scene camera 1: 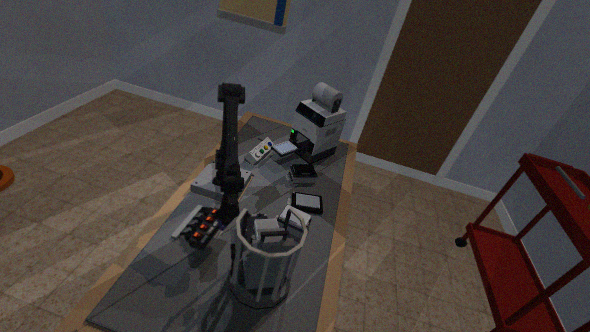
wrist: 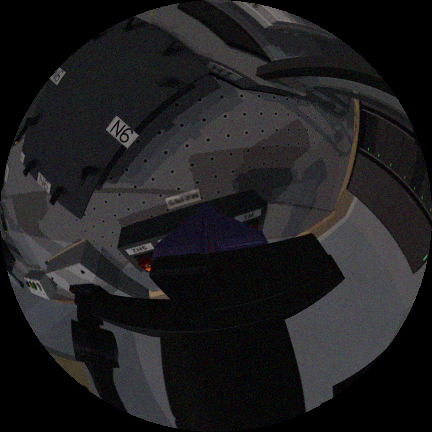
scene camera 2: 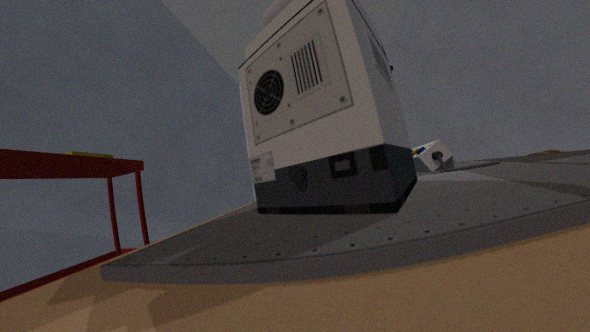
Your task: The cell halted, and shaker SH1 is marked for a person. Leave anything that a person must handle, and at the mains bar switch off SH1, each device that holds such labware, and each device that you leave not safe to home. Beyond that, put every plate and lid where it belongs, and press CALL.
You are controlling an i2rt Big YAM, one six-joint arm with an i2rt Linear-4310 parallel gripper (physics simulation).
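Places are measured from the arm's base along level axes (x up, y left, z back), in centimetres.
Pixels of known places: gripper, fingertip midpoint: (scene camera 1: pixel 221 230) (wrist: pixel 204 209); arm's base, origin of the base link: (wrist: pixel 90 291).
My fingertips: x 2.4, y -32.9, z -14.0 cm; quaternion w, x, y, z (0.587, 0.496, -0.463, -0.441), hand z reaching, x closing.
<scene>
For each thing: its middle in the pictures, then the offset to it from my fingertips.
- black mains bar, body centre: (wrist: pixel 199 252) (scene camera 1: pixel 200 223) dx -3.5, dy +2.2, dz +11.1 cm
- red lit switch, body centre: (wrist: pixel 149 264) dx -1.5, dy +9.6, dz +7.4 cm
- dark plate, body centre: (scene camera 1: pixel 304 169) dx +0.0, dy +59.2, dz -23.2 cm
- light plate, body centre: (scene camera 1: pixel 285 147) dx +4.7, dy +68.5, dz -8.1 cm
- white instrument, body centre: (scene camera 2: pixel 324 82) (scene camera 1: pixel 319 121) dx +16.6, dy +90.6, dz -22.2 cm
- round plate-hotel tower, body centre: (scene camera 1: pixel 265 253) dx +10.9, dy -11.8, dz -22.5 cm
- button box, body centre: (scene camera 2: pixel 421 158) (scene camera 1: pixel 260 150) dx -2.0, dy +66.6, dz +6.3 cm
- dark nest pad marked N6, body centre: (wrist: pixel 86 105) (scene camera 1: pixel 255 231) dx -2.4, dy +7.4, dz -13.0 cm
The black mains bar (scene camera 1: pixel 201 228) (wrist: pixel 183 219) lies at the left of the deck, with several switches glowing orange. In the wrist view it carries the labels MAINS, SH2 and H1, and one red lit switch (wrist: pixel 144 264) shows under SH2. My gripper (scene camera 1: pixel 222 223) (wrist: pixel 204 209) is shut with nothing between its fingers. Its purple fingertips point down at the middle of the bar and hide the switches there. A dark plate (scene camera 1: pixel 303 170) sits on a device mid-deck. Another plate (scene camera 1: pixel 307 201) lies flat in a black nest. A light plate (scene camera 1: pixel 284 147) rests on the tray of the white instrument (scene camera 1: pixel 321 122) (scene camera 2: pixel 321 115).
A round plate-hotel tower (scene camera 1: pixel 268 255) stands at the front of the deck, close to the right of the gripper. A button box (scene camera 1: pixel 259 150) (scene camera 2: pixel 431 159) sits near the instrument. A dark nest pad marked N6 (wrist: pixel 100 100) lies beyond the bar. A red cart (scene camera 1: pixel 536 248) (scene camera 2: pixel 73 165) stands beside the table.
</scene>
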